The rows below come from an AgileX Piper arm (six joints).
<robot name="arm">
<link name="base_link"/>
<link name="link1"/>
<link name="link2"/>
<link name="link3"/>
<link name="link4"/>
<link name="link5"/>
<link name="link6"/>
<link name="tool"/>
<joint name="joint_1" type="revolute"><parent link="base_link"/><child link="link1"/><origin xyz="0 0 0.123" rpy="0 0 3.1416"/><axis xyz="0 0 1"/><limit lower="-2.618" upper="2.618"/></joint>
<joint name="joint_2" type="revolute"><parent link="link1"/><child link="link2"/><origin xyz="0 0 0" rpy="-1.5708 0 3.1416"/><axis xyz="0 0 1"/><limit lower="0" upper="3.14"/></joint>
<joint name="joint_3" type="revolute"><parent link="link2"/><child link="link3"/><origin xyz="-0.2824 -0.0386 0"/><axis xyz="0 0 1"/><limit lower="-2.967" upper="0"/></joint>
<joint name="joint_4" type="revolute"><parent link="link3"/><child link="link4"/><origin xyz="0.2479 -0.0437 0" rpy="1.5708 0 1.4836"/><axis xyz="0 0 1"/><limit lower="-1.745" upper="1.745"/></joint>
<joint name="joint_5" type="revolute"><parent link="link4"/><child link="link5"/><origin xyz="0 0 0" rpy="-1.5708 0 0"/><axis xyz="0 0 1"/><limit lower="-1.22" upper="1.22"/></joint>
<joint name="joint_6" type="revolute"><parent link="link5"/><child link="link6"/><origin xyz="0 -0.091 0" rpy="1.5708 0 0"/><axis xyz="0 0 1"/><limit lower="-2.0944" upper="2.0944"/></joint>
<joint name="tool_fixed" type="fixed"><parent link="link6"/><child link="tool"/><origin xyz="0 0 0"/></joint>
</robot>
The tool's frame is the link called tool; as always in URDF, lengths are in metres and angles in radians.
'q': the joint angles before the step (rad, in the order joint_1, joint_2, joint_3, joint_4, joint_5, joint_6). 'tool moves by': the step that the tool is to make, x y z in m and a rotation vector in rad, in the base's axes. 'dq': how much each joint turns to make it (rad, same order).
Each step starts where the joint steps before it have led.
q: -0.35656 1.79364 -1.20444 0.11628 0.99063 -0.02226
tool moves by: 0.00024 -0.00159 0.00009 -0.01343 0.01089 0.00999
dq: 0.00001 0.00400 -0.00689 -0.01917 0.00845 0.00001
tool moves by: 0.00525 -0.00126 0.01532 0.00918 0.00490 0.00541
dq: -0.00002 0.00002 -0.06553 0.00410 0.07374 -0.00076
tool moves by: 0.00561 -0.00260 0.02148 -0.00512 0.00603 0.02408
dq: 0.00002 0.00000 -0.08971 -0.01040 0.09502 -0.01176
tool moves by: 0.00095 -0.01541 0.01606 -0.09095 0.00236 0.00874
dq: -0.01829 0.00001 -0.06594 -0.09081 0.03550 0.00231
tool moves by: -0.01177 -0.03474 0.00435 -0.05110 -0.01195 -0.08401
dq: -0.09164 -0.00002 -0.01601 -0.04390 -0.01566 0.00445
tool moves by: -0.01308 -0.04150 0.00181 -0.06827 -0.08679 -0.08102
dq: -0.11404 -0.00001 0.00003 -0.01335 -0.11055 -0.02444
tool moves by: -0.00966 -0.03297 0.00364 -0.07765 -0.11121 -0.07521
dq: -0.08756 0.00003 -0.00005 0.00170 -0.13604 -0.00549
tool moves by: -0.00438 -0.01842 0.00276 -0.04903 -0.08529 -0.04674
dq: -0.04765 0.00216 -0.00001 0.01625 -0.09923 -0.00061
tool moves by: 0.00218 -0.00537 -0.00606 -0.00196 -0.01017 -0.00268
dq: -0.00829 0.01989 -0.00235 0.00892 -0.02670 -0.00798
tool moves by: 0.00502 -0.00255 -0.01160 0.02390 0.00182 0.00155
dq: -0.00002 0.03201 -0.00229 0.02136 -0.01264 -0.00847
